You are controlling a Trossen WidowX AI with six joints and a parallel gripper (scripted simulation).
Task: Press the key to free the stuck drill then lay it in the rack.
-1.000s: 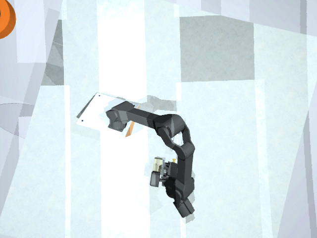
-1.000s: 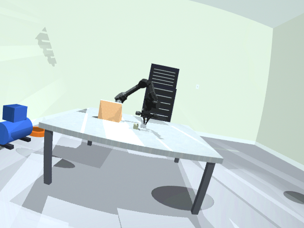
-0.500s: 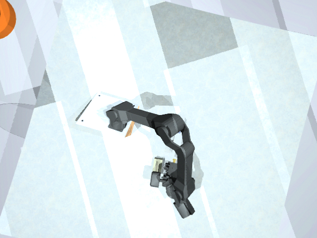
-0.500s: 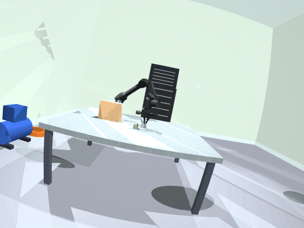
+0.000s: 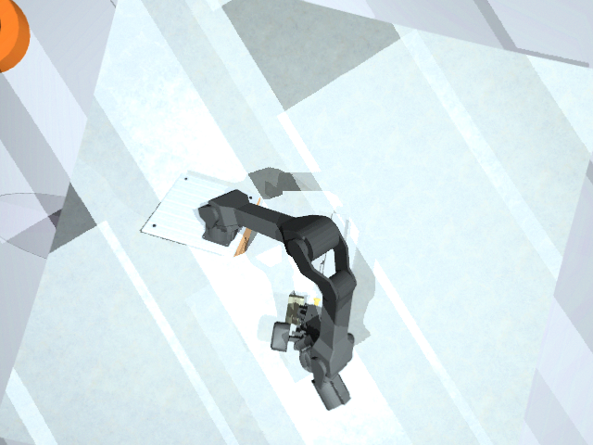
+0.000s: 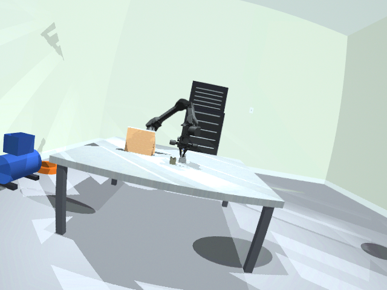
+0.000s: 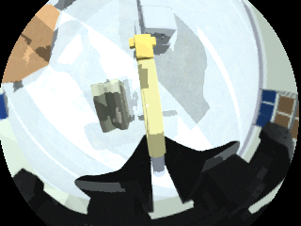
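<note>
The beige ribbed rack lies 60 mm behind my gripper tip, 40 mm below it and 30 mm to the left of it. Round my gripper tip: small dark part 230 mm to the left, 10 mm below, 10 mm behind; then small grey fixture 210 mm to the left, 20 mm below, 10 mm behind.
</note>
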